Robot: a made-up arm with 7 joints.
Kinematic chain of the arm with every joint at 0, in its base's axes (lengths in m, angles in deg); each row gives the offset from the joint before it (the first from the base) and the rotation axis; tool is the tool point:
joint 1: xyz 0 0.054 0 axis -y
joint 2: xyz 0 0.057 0 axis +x
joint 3: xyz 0 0 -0.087 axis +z
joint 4: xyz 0 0 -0.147 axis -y
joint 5: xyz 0 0 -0.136 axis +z
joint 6: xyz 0 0 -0.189 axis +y
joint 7: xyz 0 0 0 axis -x
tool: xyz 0 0 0
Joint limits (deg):
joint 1: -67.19..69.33
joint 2: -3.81..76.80
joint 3: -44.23..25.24
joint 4: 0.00..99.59
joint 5: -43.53..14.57
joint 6: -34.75..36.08
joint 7: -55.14..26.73
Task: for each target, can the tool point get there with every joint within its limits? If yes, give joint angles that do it. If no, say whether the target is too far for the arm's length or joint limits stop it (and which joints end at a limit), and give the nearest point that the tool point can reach.
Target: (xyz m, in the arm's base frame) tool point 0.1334 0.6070 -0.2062
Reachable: yes | joints 11.49 67.27 -12.14 16.38 5.58 -24.77 6.99
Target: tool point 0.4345 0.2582 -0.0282
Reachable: yes | joints 45.63 42.64 -22.15 70.45 4.95 21.03 -21.73
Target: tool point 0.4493 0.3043 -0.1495
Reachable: yes | joints 41.08 29.55 -7.82 48.30 -4.30 25.58 -30.03
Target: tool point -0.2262 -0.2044 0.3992
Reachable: no: joint limits stop it (at a limit: joint 1, joint 2, joint 3, joint 4) | nearest point 0.2351 -0.1240 0.1567 | short by 0.527 m
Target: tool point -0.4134 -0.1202 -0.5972
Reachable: no: too far | nearest point -0.3028 -0.0164 -0.4374 | short by 0.220 m
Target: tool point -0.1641 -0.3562 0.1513
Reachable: no: joint limits stop it (at a limit: joint 1, joint 2, joint 3, joint 4) | nearest point 0.2351 -0.1240 0.1567 | short by 0.462 m
